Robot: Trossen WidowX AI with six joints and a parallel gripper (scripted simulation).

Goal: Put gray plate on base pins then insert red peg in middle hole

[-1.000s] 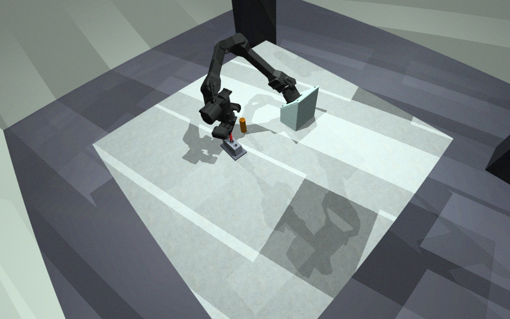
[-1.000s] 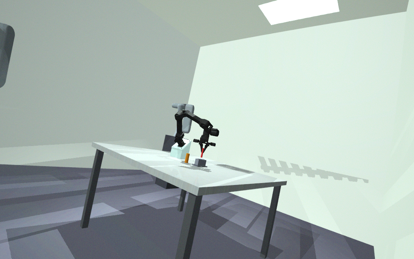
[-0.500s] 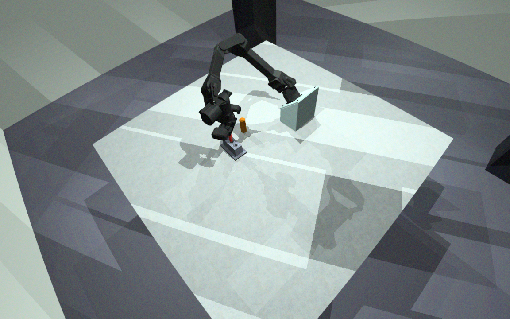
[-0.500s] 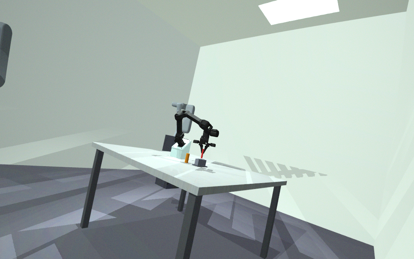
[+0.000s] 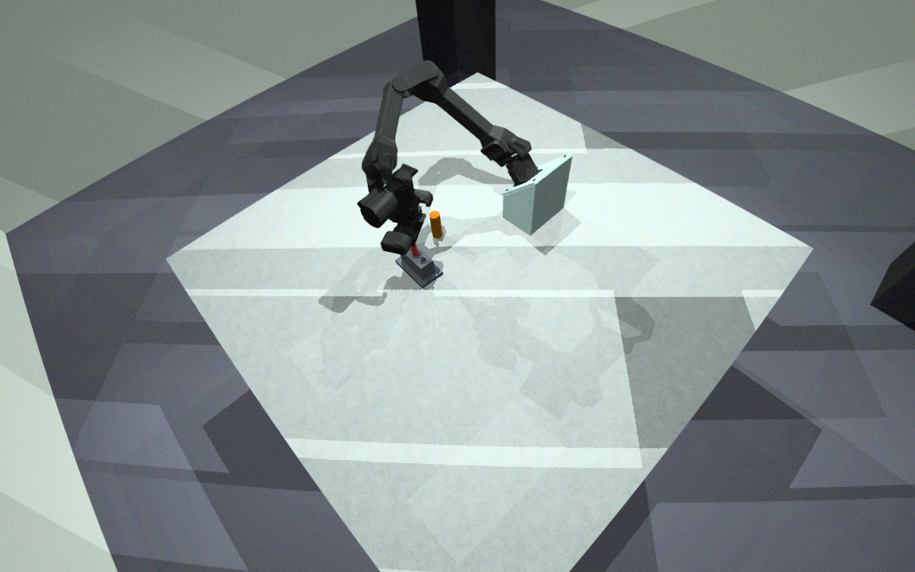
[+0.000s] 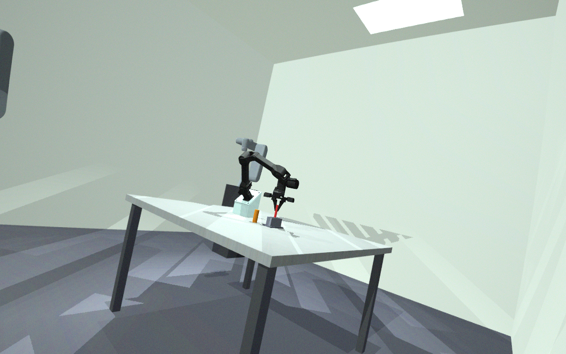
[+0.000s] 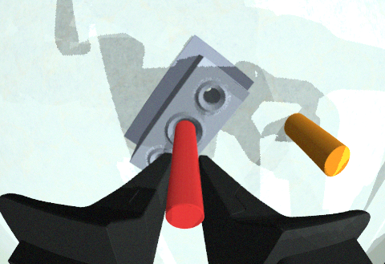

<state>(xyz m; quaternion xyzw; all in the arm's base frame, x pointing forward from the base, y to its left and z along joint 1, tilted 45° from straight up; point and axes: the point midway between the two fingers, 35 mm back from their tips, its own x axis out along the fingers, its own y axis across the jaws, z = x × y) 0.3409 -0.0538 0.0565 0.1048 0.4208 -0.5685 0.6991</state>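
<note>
Now: the red peg right at my gripper tip. The rest, counted from my gripper tip: orange cylinder 110 mm behind, 50 mm to the right, 60 mm below; gray plate 50 mm below; dark base 90 mm below.
</note>
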